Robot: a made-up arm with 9 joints. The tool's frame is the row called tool.
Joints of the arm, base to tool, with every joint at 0 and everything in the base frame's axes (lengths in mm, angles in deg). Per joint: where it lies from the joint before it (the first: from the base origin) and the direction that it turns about. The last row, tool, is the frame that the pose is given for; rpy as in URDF.
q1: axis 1 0 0 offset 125.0 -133.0 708.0
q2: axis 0 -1 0 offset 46.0 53.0 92.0
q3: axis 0 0 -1 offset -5.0 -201.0 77.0
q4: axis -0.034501 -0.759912 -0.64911 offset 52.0 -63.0 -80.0
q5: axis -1 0 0 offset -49.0 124.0 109.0
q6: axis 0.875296 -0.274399 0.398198 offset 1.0 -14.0 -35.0
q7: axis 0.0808 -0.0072 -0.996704 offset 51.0 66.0 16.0
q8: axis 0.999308 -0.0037 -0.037 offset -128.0 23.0 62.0
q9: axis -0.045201 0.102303 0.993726 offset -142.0 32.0 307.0
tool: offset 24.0 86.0 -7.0 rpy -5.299 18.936 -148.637
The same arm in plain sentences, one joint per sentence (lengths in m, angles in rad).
The arm has nine revolute joints in a row. What follows holds with every joint at zero, and every direction is one of the base frame's.
The first joint sits 0.125 m along +x and 0.133 m along -y and 0.708 m along +z from the base frame's origin and turns about +x.
The second joint sits 0.046 m along +x and 0.053 m along +y and 0.092 m along +z from the first joint and turns about -y.
The third joint sits 0.005 m along -x and 0.201 m along -y and 0.077 m along +z from the second joint and turns about -z.
The fourth joint sits 0.052 m along +x and 0.063 m along -y and 0.08 m along -z from the third joint and turns about the direction (-0.034501, -0.759912, -0.64911).
The fifth joint sits 0.049 m along -x and 0.124 m along +y and 0.109 m along +z from the fourth joint and turns about -x.
The sixth joint sits 0.001 m along +x and 0.014 m along -y and 0.035 m along -z from the fifth joint and turns about the direction (0.875296, -0.274399, 0.398198).
The seventh joint sits 0.051 m along +x and 0.066 m along +y and 0.016 m along +z from the sixth joint and turns about the direction (0.0808, -0.0072, -0.996704).
The eighth joint sits 0.128 m along -x and 0.023 m along +y and 0.062 m along +z from the seventh joint and turns about the direction (0.999308, -0.0037, -0.037).
The ninth joint sits 0.142 m along -x and 0.032 m along +y and 0.307 m along +z from the eighth joint and turns about the direction (-0.045201, 0.102303, 0.993726).
The tool frame, which is the frame that the pose is given for, sits 0.024 m along +x and 0.086 m along +y and 0.007 m along -z from the ninth joint; its axes are the base frame's turned by roll -0.0925, pitch 0.3305 and yaw -2.5942 rad (as in URDF: about the fixed x, then y, then z).

